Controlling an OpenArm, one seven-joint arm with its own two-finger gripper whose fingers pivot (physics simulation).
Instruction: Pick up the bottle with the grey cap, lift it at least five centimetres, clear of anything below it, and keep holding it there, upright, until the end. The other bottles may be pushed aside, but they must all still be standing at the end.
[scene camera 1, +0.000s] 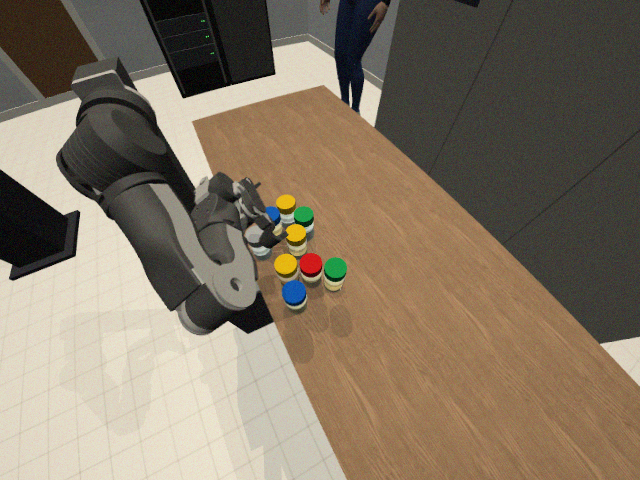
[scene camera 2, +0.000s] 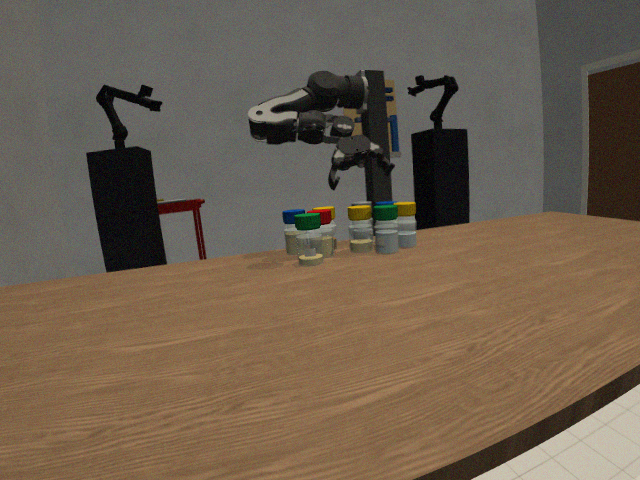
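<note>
The bottle with the grey cap (scene camera 1: 262, 250) (scene camera 2: 361, 203) stands upright near the robot-side table edge. In scene camera 1 a finger partly covers its cap; in scene camera 2 a sliver of its cap shows behind the middle yellow-capped bottle (scene camera 1: 296, 236) (scene camera 2: 360, 212). My gripper (scene camera 1: 270, 209) (scene camera 2: 362, 176) is open and empty, its fingers pointing down, above the level of the caps. In scene camera 2 its spread fingers are seen above and on either side of the grey cap. A blue-capped bottle (scene camera 1: 271, 213) (scene camera 2: 385, 203) stands next to the grey-capped one, partly hidden.
Upright bottles stand on the table (scene camera 1: 413, 310) (scene camera 2: 310, 361): far yellow (scene camera 1: 285, 203) (scene camera 2: 406, 209), green (scene camera 1: 303, 215) (scene camera 2: 385, 212), near yellow (scene camera 1: 285, 265), red (scene camera 1: 310, 264), green (scene camera 1: 335, 269) (scene camera 2: 308, 221) and blue (scene camera 1: 294, 292) (scene camera 2: 293, 216). The arm reaches in over the table edge.
</note>
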